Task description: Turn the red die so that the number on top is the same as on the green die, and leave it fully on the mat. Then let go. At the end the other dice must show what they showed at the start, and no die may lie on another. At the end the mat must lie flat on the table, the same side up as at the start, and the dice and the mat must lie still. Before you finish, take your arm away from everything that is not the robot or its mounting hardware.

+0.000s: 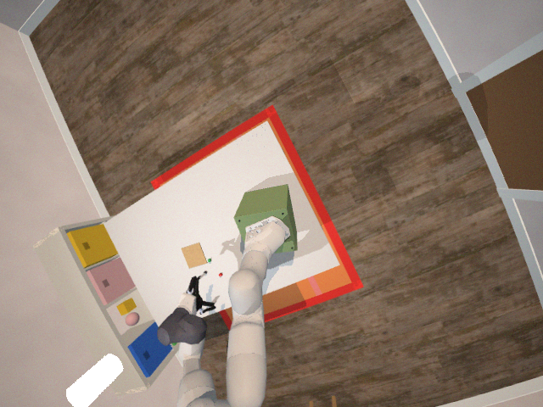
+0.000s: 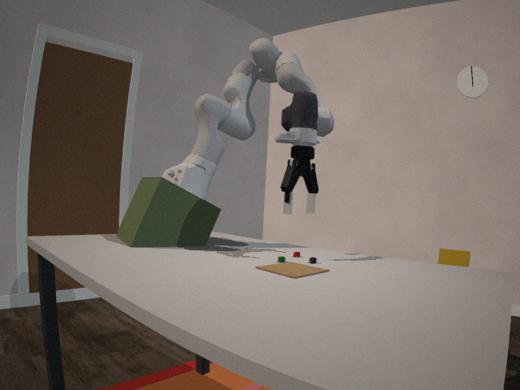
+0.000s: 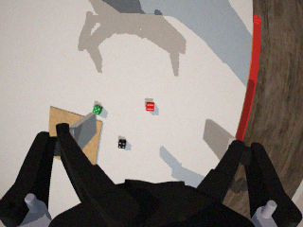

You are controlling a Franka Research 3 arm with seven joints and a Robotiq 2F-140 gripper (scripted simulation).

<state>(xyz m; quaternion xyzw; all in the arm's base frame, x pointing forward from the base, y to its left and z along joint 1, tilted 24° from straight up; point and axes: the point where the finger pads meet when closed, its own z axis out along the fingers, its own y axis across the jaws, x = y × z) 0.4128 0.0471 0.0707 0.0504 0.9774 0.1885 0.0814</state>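
Right now my hand is 140 mm above the red die. From my hand the other things lie so: green die 140 mm below, 110 mm to the right, 10 mm ahead; then tan mat 190 mm to the right, 150 mm below, 80 mm ahead; then black die 140 mm below, 80 mm ahead, 60 mm to the right.
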